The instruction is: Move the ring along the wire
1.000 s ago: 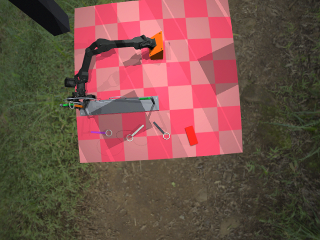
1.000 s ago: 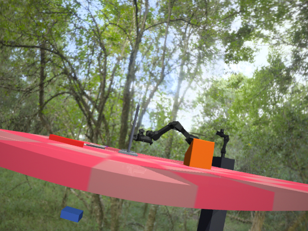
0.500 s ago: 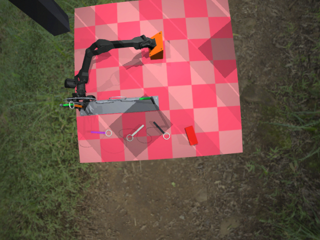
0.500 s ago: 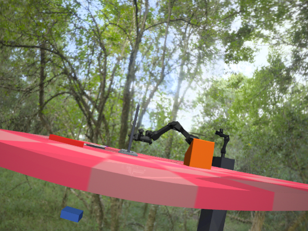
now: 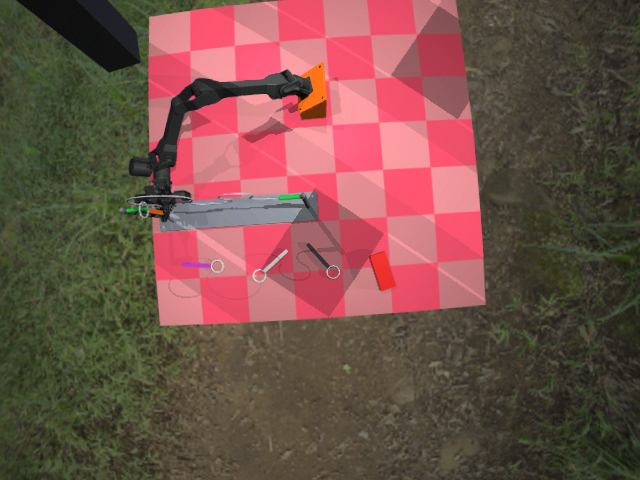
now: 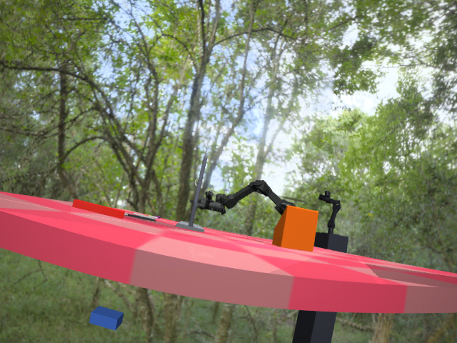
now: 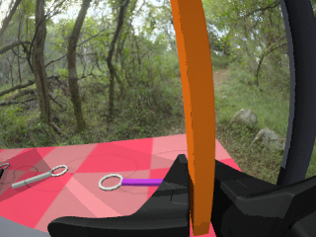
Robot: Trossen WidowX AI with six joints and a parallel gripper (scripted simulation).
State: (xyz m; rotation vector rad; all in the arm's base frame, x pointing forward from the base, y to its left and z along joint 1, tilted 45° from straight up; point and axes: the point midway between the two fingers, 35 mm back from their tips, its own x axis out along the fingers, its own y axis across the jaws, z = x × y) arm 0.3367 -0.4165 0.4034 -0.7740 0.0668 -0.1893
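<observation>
The ring with orange handle lies 30 mm behind my gripper tip and 80 mm above it. The rest, counted from my gripper tip: blue block 300 mm ahead, 330 mm to the left, 620 mm below; red block 340 mm ahead, 720 mm to the left, 130 mm below.
</observation>
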